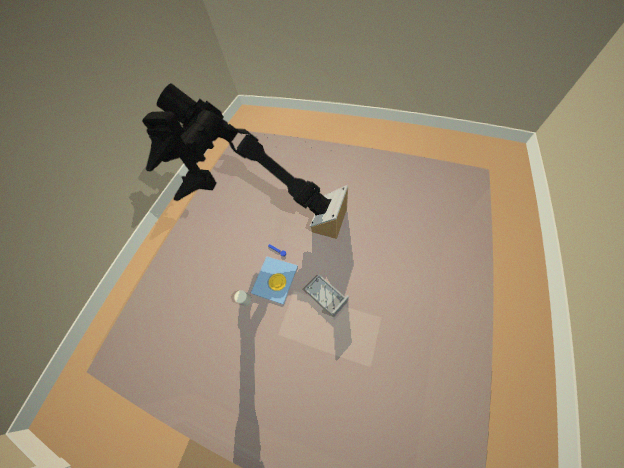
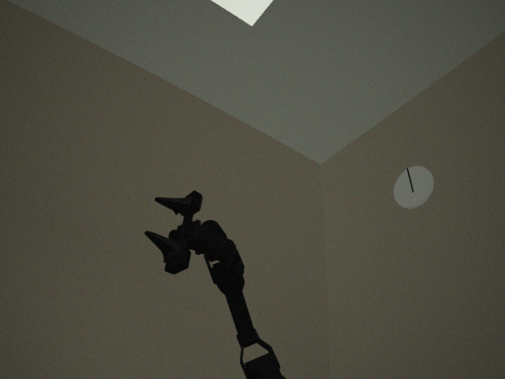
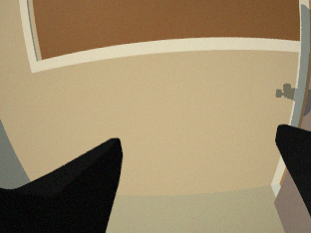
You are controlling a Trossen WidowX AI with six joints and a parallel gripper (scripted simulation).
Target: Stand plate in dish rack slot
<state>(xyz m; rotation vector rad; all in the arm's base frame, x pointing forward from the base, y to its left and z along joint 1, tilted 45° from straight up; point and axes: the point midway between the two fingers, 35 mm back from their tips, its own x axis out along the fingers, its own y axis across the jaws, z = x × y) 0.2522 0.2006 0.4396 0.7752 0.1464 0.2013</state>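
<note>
The yellow plate lies 490 mm below my gripper tip, 120 mm to the left of it and 10 mm behind it. The rest, counted from my gripper tip: light blue mat: 510 mm below, 100 mm to the left, 10 mm behind; grey dish rack: 490 mm below, 290 mm to the left, 40 mm behind; cream cup: 490 mm below, 100 mm ahead, 30 mm to the left.
</note>
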